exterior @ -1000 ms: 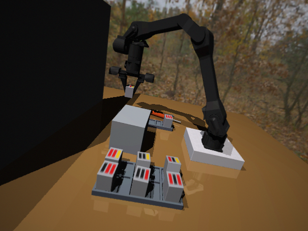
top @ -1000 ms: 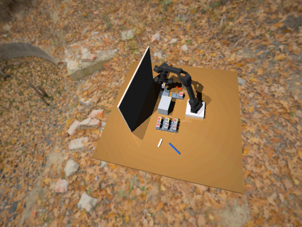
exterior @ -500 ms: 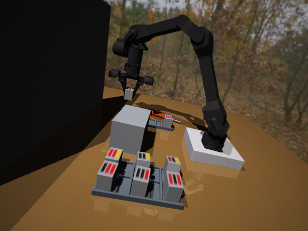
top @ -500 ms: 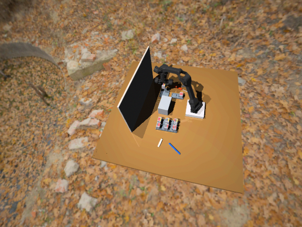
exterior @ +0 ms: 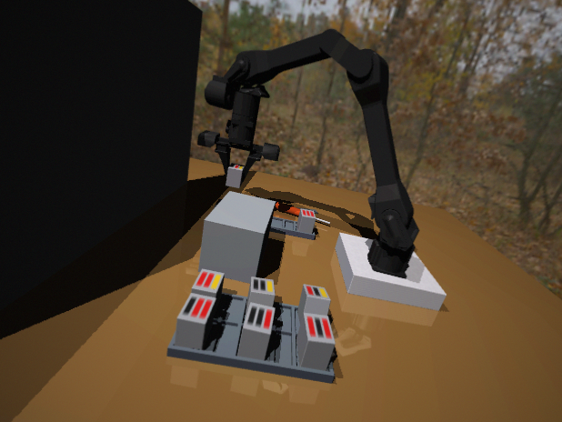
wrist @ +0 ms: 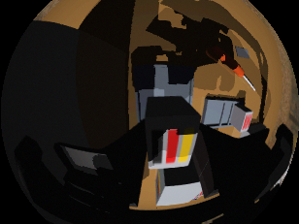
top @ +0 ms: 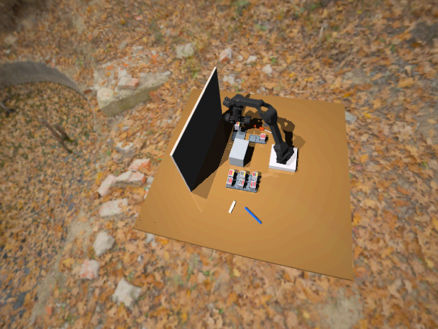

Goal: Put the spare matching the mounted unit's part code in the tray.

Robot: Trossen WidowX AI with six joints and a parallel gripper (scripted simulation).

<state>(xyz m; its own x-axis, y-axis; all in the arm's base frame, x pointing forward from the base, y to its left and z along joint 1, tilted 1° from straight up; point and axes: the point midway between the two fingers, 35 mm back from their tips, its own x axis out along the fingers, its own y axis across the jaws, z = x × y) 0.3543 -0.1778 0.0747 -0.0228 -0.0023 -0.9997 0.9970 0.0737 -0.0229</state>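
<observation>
My gripper tip is 9 cm above the grey tray, 1 cm to the right of it and 1 cm past it. The rest, counted from my gripper tip: tall black panel: 19 cm to the left, 18 cm ahead, 14 cm above; blue pen: 59 cm to the left, 25 cm behind, 8 cm below; grey spare: 2 cm above.
</observation>
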